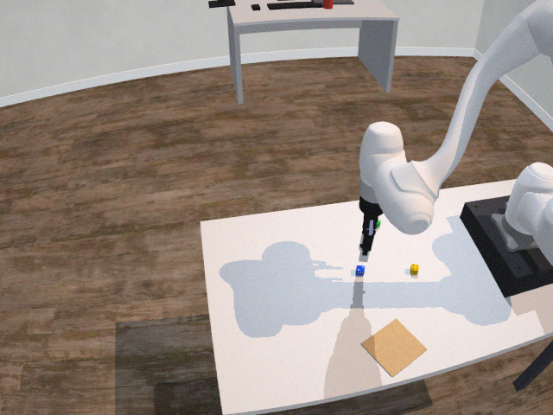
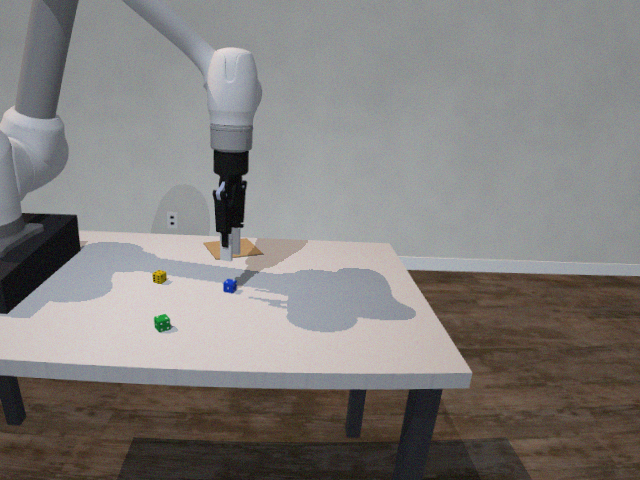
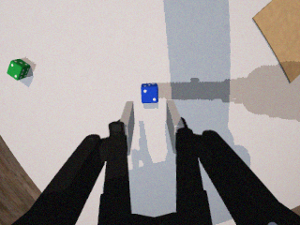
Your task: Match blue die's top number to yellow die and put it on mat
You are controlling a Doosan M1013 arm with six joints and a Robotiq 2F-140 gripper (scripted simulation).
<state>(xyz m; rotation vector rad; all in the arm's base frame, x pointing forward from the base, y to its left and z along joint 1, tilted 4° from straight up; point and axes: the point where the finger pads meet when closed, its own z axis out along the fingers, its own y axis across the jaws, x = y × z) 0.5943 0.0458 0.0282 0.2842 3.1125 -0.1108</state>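
My gripper is now 11 cm above the blue die. Round my hand: yellow die 18 cm behind, 1 cm to the left, 11 cm below; then tan mat 6 cm behind, 28 cm to the left, 12 cm below; then green die 9 cm behind, 20 cm to the right, 11 cm below.
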